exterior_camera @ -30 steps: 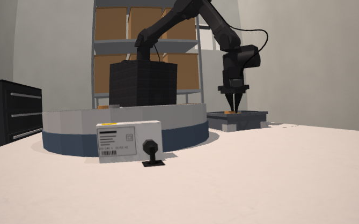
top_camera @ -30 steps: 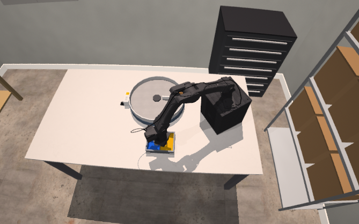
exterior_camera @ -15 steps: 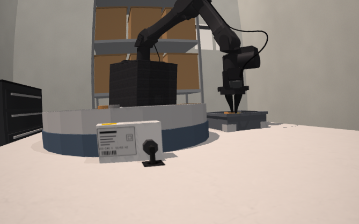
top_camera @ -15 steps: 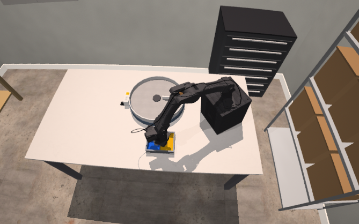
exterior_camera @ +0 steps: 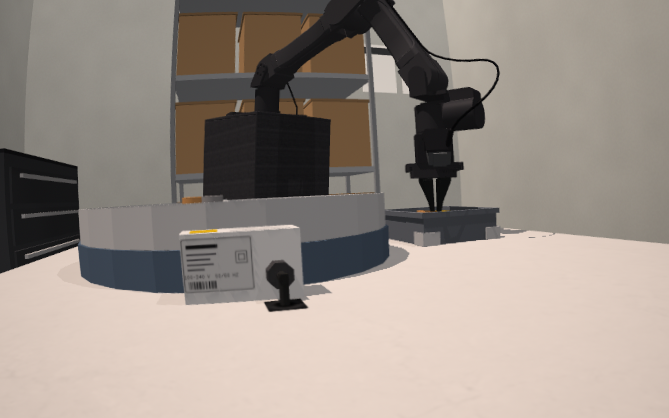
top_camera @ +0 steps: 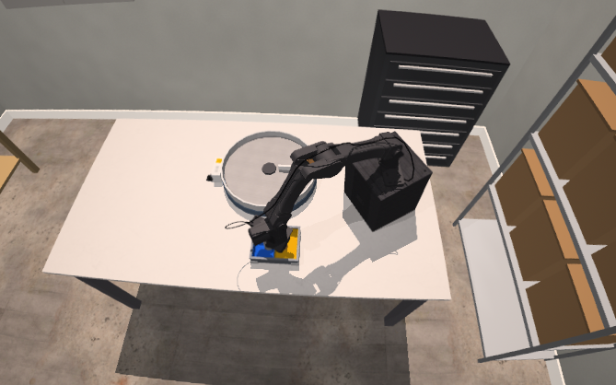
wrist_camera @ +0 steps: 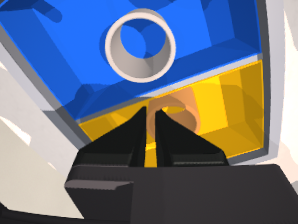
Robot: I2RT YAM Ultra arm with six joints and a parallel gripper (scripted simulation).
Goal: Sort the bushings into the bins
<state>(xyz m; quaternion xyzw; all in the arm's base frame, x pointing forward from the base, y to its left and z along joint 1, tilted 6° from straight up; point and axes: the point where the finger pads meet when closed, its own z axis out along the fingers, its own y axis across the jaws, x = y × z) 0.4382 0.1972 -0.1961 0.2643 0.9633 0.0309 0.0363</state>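
Now: the yellow bin 2 cm below my hand, 2 cm behind it and 1 cm to the right of it. Round my hand: blue bin: 6 cm ahead, 2 cm to the right, 2 cm below; round grey turntable: 37 cm to the right, 3 cm ahead, 1 cm above.
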